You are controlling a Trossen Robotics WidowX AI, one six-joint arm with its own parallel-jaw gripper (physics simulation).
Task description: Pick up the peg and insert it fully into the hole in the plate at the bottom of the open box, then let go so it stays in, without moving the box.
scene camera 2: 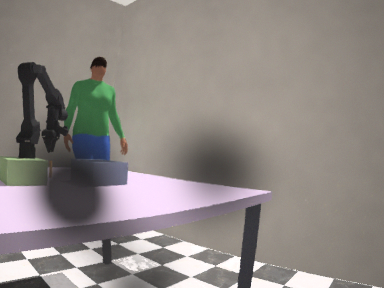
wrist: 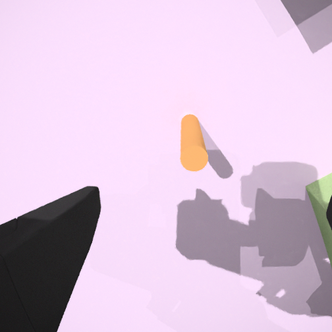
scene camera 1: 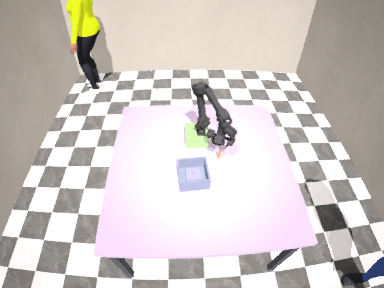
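Where they show: gripper, between the fingertips: (scene camera 2: 50,152) (scene camera 1: 219,145); arm's base, origin of its link: (scene camera 2: 26,158) (scene camera 1: 201,132).
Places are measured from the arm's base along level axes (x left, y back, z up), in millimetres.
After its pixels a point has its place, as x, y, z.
Observation:
An orange peg (scene camera 1: 219,154) @[127, -160, -52] (scene camera 2: 50,168) @[121, -151, -53] (wrist: 192,142) stands upright on the table, apart from the box. The open blue-grey box (scene camera 1: 194,186) @[-45, -426, -50] (scene camera 2: 107,173) @[-152, -323, -44] sits on the table; the plate (scene camera 1: 188,176) @[-83, -359, -39] with a small dark hole shows at its bottom in scene camera 1. My gripper (scene camera 1: 223,143) @[120, -149, 24] (scene camera 2: 51,150) @[120, -149, 24] (wrist: 218,201) is open and empty, above the table and higher than the peg. In the wrist view the peg lies ahead of the line between the fingertips, and the right finger is mostly cut off by the frame's edge.
A green block (scene camera 1: 194,142) @[-46, -63, -38] (scene camera 2: 24,171) @[-116, 32, -43] (wrist: 322,197) stands beside the arm's base. The pink table (scene camera 1: 150,215) @[-303, -612, -97] (scene camera 2: 175,200) @[-507, -381, -97] bears everything. A person in green (scene camera 2: 95,110) stands beyond the table in scene camera 2. A person in yellow (scene camera 1: 86,22) stands at the back left in scene camera 1.

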